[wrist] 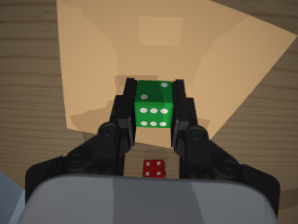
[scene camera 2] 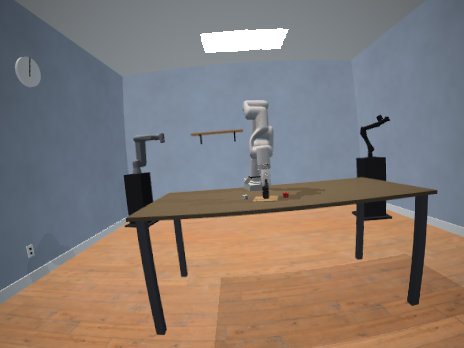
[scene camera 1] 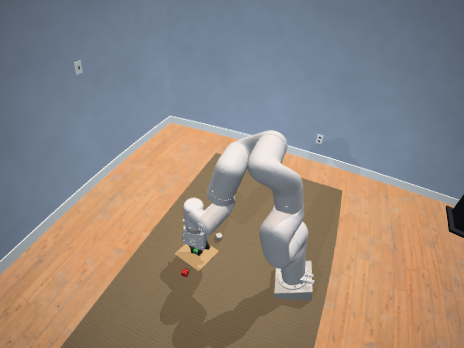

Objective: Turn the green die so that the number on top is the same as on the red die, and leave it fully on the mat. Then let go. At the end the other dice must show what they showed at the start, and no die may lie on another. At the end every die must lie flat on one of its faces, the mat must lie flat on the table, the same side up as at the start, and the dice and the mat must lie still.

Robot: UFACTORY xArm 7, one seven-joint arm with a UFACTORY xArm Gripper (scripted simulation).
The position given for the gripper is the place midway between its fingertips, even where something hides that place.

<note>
In view: the gripper [wrist: 154, 93], a tan mat [wrist: 221, 58] and a green die [wrist: 154, 101].
</note>
